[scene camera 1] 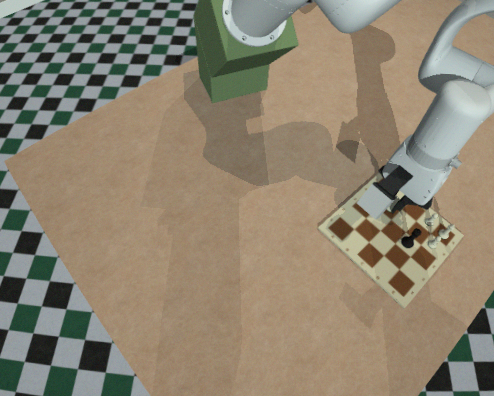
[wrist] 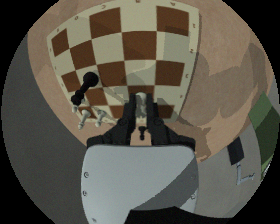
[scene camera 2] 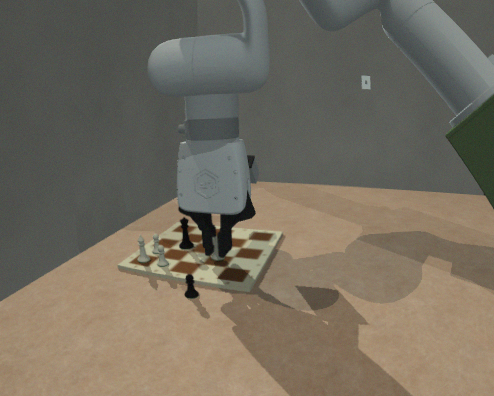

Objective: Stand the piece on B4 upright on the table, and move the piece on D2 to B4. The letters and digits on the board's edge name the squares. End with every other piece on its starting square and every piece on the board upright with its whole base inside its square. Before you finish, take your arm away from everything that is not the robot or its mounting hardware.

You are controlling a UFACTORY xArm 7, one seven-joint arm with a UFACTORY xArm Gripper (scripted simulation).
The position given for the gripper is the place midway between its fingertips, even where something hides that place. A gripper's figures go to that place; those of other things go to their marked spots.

Scene:
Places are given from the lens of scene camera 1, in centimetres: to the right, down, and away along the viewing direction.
gripper (scene camera 1: 391, 205): 30, 2, 72
chessboard (scene camera 1: 375, 246): 25, 10, 68

